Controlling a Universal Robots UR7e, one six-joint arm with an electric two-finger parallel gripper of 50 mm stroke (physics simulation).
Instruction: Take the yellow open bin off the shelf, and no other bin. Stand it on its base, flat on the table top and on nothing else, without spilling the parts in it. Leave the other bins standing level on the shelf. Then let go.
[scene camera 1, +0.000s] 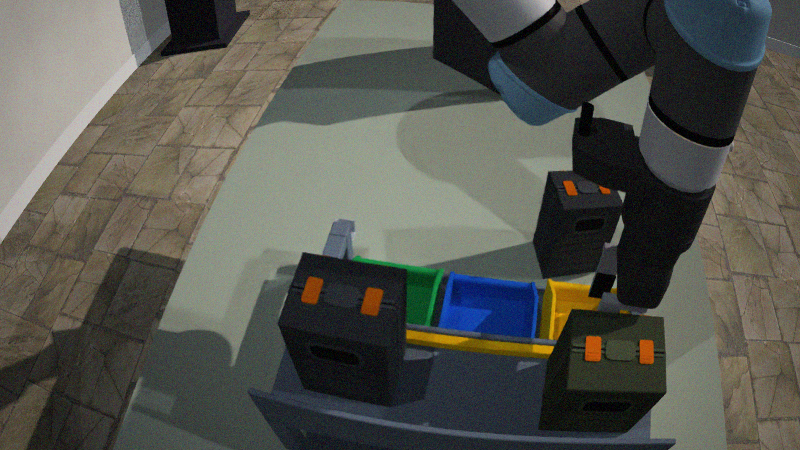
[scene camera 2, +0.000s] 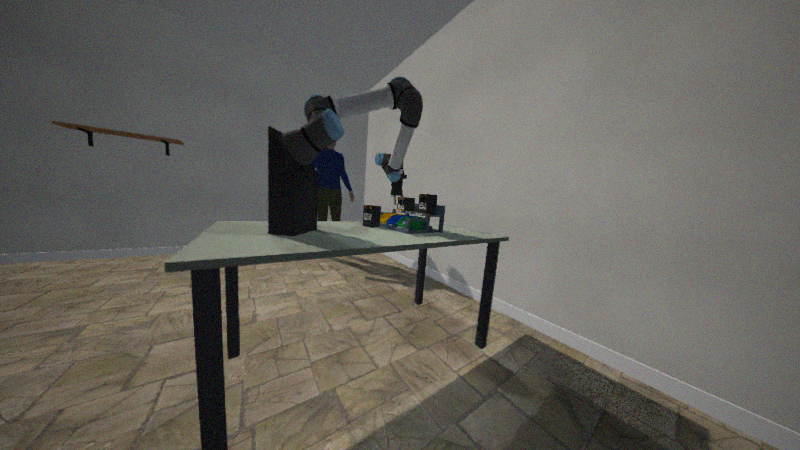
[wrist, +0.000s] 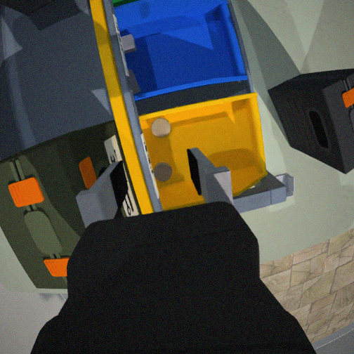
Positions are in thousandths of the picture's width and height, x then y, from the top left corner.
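In scene camera 1 I see my gripper (scene camera 1: 746, 703), a yellow open bin (scene camera 1: 699, 663) and a blue bin (scene camera 1: 596, 677). Scene camera 1 also shows me a green bin (scene camera 1: 529, 632) and a yellow strip (scene camera 1: 516, 750). In the wrist view there is a shelf side rail (wrist: 716, 561), and the wrist view shows my gripper (wrist: 442, 479) and the yellow open bin (wrist: 643, 371) too.
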